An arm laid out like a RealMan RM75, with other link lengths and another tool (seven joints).
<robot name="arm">
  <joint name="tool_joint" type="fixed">
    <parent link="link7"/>
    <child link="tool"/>
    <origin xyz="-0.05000 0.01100 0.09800" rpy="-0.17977 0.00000 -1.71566"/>
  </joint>
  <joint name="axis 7" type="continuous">
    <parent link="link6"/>
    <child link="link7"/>
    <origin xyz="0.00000 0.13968 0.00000" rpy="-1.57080 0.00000 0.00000"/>
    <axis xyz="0 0 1"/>
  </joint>
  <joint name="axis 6" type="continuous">
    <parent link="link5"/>
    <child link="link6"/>
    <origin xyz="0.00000 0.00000 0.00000" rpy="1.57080 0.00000 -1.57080"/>
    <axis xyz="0 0 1"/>
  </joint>
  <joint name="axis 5" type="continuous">
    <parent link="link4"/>
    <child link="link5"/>
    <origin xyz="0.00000 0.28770 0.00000" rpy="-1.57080 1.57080 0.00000"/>
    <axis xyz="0 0 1"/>
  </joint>
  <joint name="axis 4" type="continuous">
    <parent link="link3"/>
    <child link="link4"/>
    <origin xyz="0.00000 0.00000 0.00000" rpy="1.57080 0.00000 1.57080"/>
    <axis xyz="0 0 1"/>
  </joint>
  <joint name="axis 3" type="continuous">
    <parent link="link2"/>
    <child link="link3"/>
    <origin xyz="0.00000 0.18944 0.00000" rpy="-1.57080 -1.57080 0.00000"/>
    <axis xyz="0 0 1"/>
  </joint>
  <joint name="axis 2" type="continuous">
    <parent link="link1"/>
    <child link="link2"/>
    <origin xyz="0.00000 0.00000 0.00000" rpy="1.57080 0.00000 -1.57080"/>
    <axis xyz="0 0 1"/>
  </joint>
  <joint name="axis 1" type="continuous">
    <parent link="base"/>
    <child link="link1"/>
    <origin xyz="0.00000 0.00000 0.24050" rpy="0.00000 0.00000 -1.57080"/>
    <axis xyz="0 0 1"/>
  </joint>
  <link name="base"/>
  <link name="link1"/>
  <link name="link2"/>
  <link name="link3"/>
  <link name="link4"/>
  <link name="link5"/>
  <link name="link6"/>
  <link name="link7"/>
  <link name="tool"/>
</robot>
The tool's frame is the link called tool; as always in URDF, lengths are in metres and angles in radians. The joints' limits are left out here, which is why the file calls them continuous.
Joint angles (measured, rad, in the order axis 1, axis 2, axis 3, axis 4, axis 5, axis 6, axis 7), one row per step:
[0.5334, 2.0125, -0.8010, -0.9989, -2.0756, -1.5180, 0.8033]
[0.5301, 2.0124, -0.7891, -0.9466, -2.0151, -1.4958, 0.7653]
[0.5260, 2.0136, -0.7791, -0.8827, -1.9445, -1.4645, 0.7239]
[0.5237, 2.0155, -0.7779, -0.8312, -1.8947, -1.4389, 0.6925]
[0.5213, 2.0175, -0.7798, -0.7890, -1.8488, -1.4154, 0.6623]
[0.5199, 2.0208, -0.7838, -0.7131, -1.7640, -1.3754, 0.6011]
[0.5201, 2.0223, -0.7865, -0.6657, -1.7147, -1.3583, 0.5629]
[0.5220, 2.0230, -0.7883, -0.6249, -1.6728, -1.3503, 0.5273]
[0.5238, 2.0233, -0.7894, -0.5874, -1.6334, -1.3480, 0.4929]
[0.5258, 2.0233, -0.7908, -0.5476, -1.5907, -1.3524, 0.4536]
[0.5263, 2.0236, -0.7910, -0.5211, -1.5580, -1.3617, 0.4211]
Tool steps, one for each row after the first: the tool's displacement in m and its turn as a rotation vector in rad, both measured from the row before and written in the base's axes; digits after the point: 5 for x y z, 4 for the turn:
[0.00097, 0.00245, -0.00483, 0.0263, 0.0608, 0.0009]
[0.00277, 0.00288, -0.00628, 0.0340, 0.0695, -0.0096]
[0.00325, 0.00130, -0.00722, 0.0209, 0.0465, -0.0119]
[0.00244, 0.00148, -0.00564, 0.0217, 0.0371, -0.0091]
[0.00399, 0.00284, -0.00912, 0.0432, 0.0614, -0.0148]
[0.00254, 0.00019, -0.00623, 0.0212, 0.0350, -0.0088]
[0.00094, -0.00040, -0.00519, 0.0165, 0.0290, -0.0024]
[0.00030, -0.00093, -0.00436, 0.0152, 0.0274, 0.0002]
[-0.00074, -0.00173, -0.00435, 0.0157, 0.0296, 0.0052]
[-0.00170, -0.00154, -0.00194, 0.0146, 0.0220, 0.0097]

